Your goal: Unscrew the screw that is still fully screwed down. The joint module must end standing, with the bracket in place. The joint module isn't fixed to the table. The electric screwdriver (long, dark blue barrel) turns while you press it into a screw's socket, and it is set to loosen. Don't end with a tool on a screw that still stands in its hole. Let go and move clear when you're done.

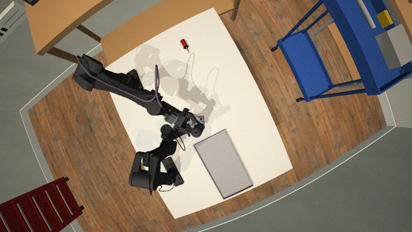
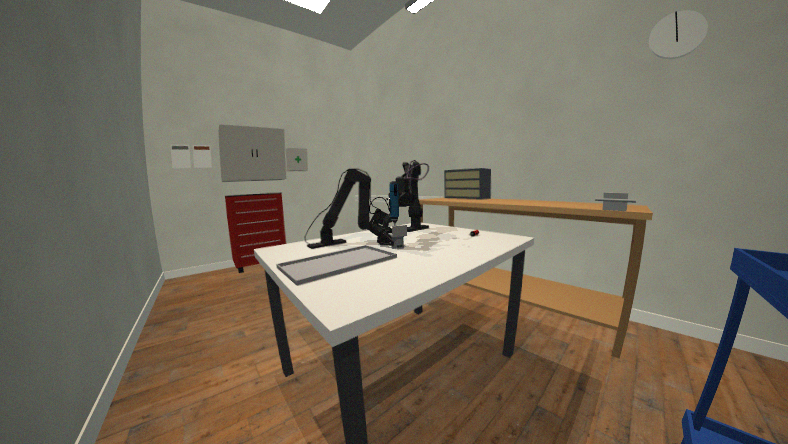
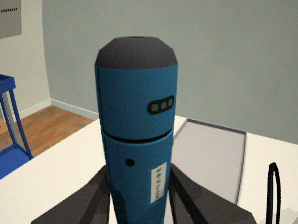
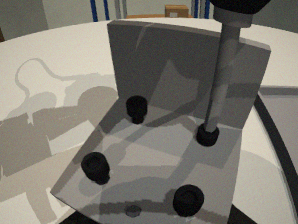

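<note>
Right now my right hand is 50 mm below the grey bracket. Round my right hand: flat grey tray (40 mm ahead, 320 mm to the right, 20 mm below); then red-handled screwdriver (110 mm ahead, 470 mm to the left, 10 mm below).
</note>
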